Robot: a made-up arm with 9 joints. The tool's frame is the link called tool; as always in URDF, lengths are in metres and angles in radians. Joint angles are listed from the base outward. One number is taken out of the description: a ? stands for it. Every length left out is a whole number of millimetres.
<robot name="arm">
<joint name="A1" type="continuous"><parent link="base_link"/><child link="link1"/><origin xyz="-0.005 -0.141 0.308" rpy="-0.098 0.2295 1.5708"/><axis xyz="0 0 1"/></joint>
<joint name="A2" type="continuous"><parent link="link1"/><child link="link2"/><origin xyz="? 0.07 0" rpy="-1.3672 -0.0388 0.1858"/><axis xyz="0 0 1"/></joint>
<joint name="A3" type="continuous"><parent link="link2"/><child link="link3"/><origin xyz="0.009 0.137 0" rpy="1.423 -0.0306 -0.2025"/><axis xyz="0 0 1"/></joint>
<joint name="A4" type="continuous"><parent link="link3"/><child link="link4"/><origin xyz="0 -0.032 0" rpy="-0.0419 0.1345 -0.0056"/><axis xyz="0 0 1"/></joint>
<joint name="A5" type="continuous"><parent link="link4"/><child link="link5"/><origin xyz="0.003 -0.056 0" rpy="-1.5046 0.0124 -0.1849"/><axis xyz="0 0 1"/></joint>
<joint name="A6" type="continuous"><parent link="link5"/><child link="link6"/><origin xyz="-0.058 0.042 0" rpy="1.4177 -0.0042 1.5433"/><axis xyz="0 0 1"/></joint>
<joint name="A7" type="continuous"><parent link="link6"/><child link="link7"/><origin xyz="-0.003 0.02 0" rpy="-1.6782 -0.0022 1.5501"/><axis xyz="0 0 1"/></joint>
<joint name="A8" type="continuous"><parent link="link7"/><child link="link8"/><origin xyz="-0.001 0.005 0" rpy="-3.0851 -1.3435 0"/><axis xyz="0 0 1"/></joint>
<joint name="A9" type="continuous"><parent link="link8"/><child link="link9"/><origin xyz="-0.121 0.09 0" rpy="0.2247 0.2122 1.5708"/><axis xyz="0 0 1"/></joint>
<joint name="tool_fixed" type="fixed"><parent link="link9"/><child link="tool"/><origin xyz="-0.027 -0.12 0" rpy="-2.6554 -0.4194 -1.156"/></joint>
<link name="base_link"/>
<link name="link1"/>
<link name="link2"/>
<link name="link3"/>
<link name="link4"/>
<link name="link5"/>
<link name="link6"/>
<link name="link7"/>
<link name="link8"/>
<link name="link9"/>
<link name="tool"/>
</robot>
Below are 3 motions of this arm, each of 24 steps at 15 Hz.
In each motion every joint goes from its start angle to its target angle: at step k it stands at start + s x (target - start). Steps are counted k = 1, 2, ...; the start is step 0. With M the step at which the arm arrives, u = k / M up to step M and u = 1 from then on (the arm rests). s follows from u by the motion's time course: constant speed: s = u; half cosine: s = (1 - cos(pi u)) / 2; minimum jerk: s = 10 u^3 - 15 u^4 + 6 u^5.
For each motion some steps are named. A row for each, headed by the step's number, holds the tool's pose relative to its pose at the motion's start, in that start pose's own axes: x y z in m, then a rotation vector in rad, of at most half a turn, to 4 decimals.
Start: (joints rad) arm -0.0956 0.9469 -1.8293 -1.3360 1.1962 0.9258 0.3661 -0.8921 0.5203
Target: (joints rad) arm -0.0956 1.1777 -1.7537 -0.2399 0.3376 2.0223 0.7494 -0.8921 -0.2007
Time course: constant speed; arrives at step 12
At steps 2, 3, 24:
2: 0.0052 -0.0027 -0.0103 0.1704 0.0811 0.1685
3: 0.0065 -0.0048 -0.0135 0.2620 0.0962 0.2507
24: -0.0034 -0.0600 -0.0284 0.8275 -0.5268 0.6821

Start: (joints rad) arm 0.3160 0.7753 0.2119 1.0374 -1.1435 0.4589 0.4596 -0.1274 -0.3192
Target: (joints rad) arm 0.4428 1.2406 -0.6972 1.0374 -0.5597 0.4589 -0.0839 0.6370 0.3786
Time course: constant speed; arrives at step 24
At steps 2, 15, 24:
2: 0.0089 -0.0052 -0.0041 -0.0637 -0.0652 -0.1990
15: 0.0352 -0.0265 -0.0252 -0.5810 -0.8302 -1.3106
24: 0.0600 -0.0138 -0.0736 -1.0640 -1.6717 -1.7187

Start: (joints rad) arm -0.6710 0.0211 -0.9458 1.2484 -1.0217 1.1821 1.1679 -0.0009 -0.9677
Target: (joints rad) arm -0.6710 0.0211 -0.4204 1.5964 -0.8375 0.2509 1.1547 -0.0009 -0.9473
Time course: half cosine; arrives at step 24
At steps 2, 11, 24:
2: 0.0003 0.0007 -0.0001 0.0005 -0.0084 -0.0046
11: 0.0083 0.0167 -0.0009 0.0509 -0.2314 -0.0924
24: 0.0142 0.0377 0.0038 0.2362 -0.5428 -0.1070

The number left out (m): 0.069
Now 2 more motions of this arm.
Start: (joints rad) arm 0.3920 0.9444 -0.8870 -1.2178 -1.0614 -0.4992 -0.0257 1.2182 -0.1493
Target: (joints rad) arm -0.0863 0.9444 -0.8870 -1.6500 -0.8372 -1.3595 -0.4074 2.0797 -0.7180
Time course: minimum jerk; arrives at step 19
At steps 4, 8, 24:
4: -0.0093 0.0095 0.0026 -0.0993 -0.0142 -0.0799
8: -0.0369 0.0553 0.0028 -0.5402 -0.0617 -0.3945
24: -0.0500 0.1139 -0.0315 -1.5593 -0.0780 -0.8705

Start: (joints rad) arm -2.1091 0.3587 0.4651 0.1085 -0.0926 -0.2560 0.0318 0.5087 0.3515
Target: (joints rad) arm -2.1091 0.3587 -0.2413 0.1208 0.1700 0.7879 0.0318 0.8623 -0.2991
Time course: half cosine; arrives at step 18
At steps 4, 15, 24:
4: -0.0170 0.0030 -0.0105 0.0731 -0.1054 0.0384
15: -0.0670 0.0527 -0.1210 0.4034 -0.9490 0.5087
24: -0.0658 0.0585 -0.1302 0.4150 -1.0230 0.5614

